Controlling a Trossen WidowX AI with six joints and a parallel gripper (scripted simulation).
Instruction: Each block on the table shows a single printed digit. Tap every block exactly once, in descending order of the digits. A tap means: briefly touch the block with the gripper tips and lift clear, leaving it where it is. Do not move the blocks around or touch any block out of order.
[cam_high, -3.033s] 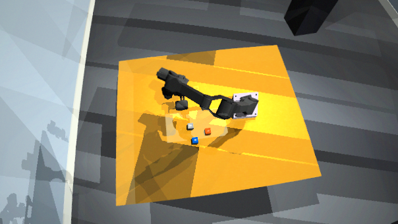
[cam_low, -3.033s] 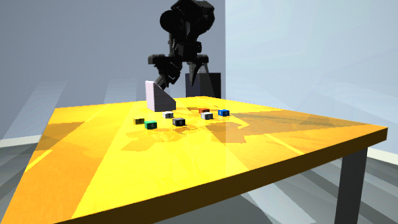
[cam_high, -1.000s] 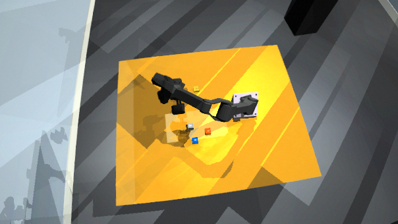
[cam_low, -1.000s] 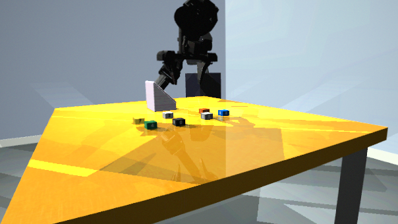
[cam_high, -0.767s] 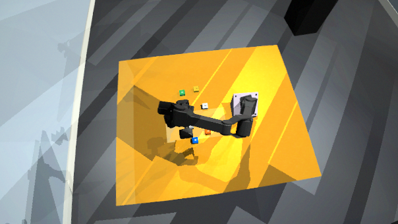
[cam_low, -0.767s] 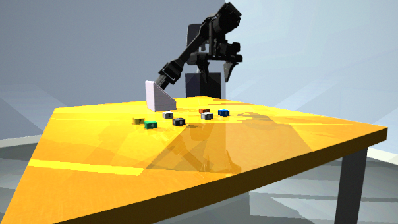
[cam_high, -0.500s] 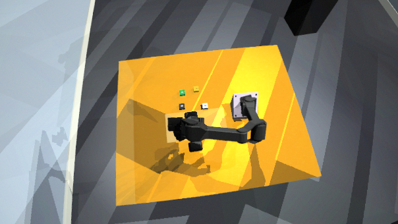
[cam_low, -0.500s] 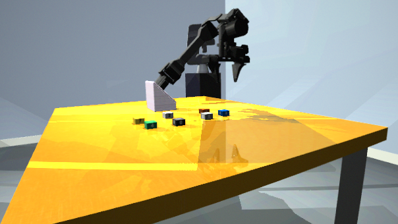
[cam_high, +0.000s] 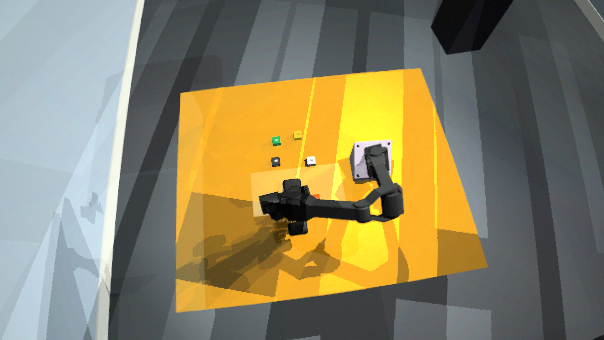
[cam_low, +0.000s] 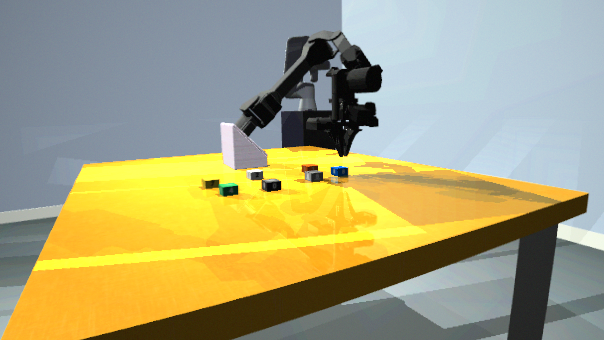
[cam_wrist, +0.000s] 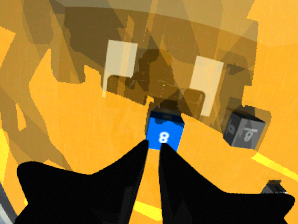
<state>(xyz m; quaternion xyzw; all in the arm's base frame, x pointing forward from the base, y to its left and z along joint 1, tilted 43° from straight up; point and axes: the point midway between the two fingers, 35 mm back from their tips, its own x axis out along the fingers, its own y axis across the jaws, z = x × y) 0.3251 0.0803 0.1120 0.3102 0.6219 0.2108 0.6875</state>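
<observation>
Now: gripper tip 1 cm to the left of the blue block and 4 cm above it. Also, from my gripper tip: grey block (10 cm to the right, 4 cm below); orange block (9 cm behind, 4 cm to the right, 4 cm below); white block (11 cm behind, 20 cm to the right, 4 cm below).
</observation>
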